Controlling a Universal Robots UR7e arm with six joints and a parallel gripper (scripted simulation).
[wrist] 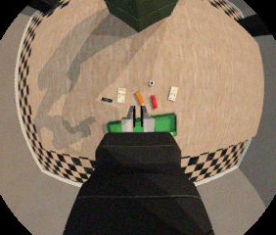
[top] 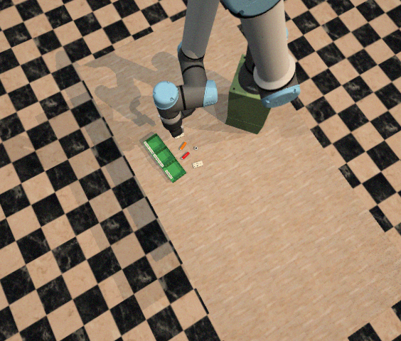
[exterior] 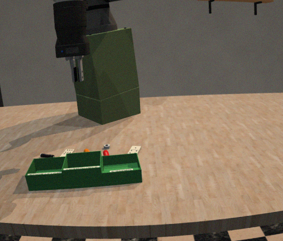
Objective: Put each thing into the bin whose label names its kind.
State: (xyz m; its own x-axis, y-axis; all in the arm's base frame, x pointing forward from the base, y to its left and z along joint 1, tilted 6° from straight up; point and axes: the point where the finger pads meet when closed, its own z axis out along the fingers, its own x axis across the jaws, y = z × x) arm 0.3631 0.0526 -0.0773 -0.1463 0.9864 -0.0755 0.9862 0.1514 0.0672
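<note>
Now: hand 110 mm short of the three joined green bins, 30 mm to the right of it and 200 mm above it. From my hand the other things lie so: white nut 60 mm behind, 40 mm to the left, 220 mm below; red cylinder 10 mm ahead, 60 mm to the left, 210 mm below; orange cylinder 10 mm to the left, 210 mm below.
</note>
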